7 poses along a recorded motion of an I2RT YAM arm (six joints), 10 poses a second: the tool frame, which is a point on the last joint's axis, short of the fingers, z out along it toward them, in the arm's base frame.
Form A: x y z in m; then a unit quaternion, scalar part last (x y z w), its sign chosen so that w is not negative.
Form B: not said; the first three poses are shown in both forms.
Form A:
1: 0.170 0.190 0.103 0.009 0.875 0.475 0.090
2: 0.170 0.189 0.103 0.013 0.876 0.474 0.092
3: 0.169 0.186 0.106 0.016 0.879 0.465 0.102
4: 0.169 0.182 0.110 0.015 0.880 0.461 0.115
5: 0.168 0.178 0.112 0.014 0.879 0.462 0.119
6: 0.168 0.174 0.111 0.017 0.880 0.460 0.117
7: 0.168 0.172 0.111 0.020 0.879 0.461 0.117
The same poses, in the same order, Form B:
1: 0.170 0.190 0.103 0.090 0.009 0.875 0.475
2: 0.170 0.189 0.103 0.092 0.013 0.876 0.474
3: 0.169 0.186 0.106 0.102 0.016 0.879 0.465
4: 0.169 0.182 0.110 0.115 0.015 0.880 0.461
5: 0.168 0.178 0.112 0.119 0.014 0.879 0.462
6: 0.168 0.174 0.111 0.117 0.017 0.880 0.460
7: 0.168 0.172 0.111 0.117 0.020 0.879 0.461
